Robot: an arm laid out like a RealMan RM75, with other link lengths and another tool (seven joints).
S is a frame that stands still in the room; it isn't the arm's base.
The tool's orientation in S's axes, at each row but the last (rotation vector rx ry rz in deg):
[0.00 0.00 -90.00]
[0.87 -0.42 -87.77]
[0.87 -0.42 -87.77]
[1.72 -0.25 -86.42]
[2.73 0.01 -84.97]
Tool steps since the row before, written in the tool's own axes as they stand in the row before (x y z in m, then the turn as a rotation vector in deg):
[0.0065 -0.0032 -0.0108 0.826 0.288 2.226]
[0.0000 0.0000 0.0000 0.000 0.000 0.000]
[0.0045 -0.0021 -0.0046 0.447 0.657 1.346]
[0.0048 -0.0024 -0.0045 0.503 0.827 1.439]
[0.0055 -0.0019 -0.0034 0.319 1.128 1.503]
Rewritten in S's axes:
[-0.0032 -0.0065 -0.0108 0.288 -0.826 2.226]
[0.0000 0.0000 0.0000 0.000 0.000 0.000]
[-0.0019 -0.0046 -0.0047 0.655 -0.428 1.353]
[-0.0020 -0.0049 -0.0046 0.826 -0.475 1.449]
[-0.0013 -0.0055 -0.0036 1.107 -0.268 1.528]

